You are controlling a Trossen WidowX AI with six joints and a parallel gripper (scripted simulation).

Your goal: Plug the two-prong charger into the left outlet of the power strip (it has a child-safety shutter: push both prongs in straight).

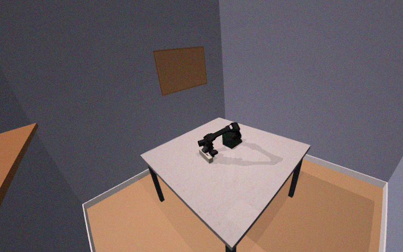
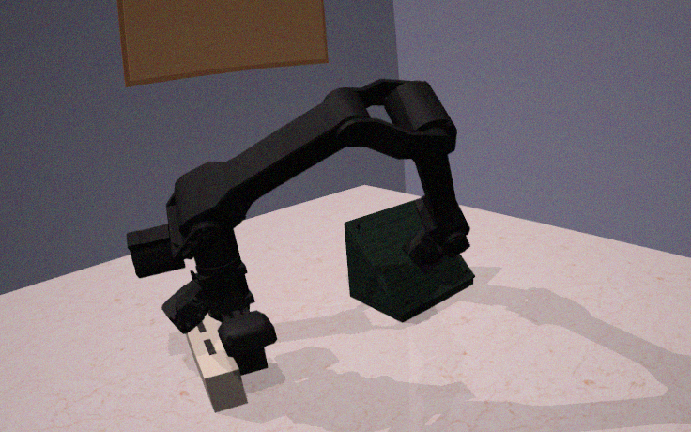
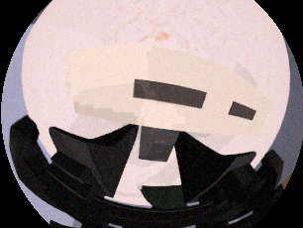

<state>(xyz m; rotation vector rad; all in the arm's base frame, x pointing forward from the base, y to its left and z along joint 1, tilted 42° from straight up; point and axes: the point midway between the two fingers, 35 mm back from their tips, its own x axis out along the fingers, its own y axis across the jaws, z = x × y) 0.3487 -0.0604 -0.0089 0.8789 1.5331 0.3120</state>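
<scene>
My gripper tip is 2 cm short of the charger, 1 cm to the left of it and 1 cm below it.
</scene>
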